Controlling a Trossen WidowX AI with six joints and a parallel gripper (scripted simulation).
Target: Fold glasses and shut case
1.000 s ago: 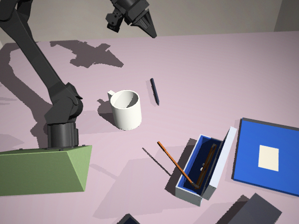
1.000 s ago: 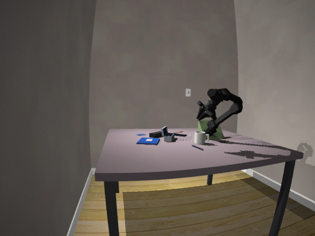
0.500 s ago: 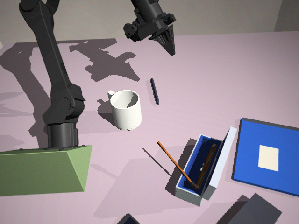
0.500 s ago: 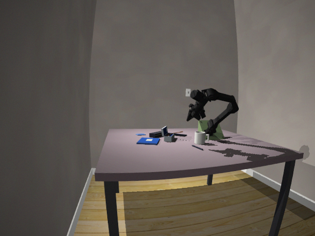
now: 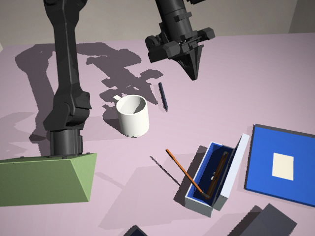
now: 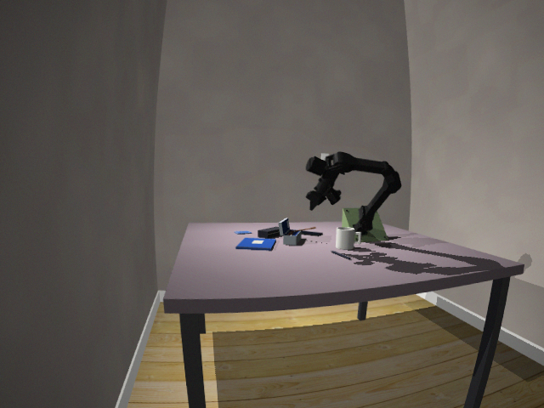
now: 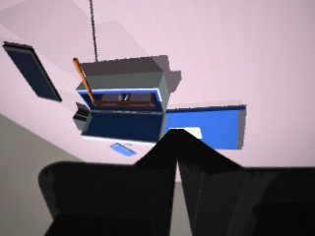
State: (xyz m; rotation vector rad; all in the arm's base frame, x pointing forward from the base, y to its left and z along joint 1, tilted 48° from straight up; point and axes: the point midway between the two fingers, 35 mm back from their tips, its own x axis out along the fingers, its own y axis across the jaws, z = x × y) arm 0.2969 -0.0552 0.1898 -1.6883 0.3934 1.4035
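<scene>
Now: hand 3 cm short of the glasses case, 20 cm to the left of it and 15 cm above it. From my hand the other things lie so: dark grey box 6 cm ahead, 35 cm to the right, 18 cm below; white mug 15 cm behind, 2 cm to the left, 16 cm below; glasses case lid 5 cm ahead, 21 cm to the right, 13 cm below.
</scene>
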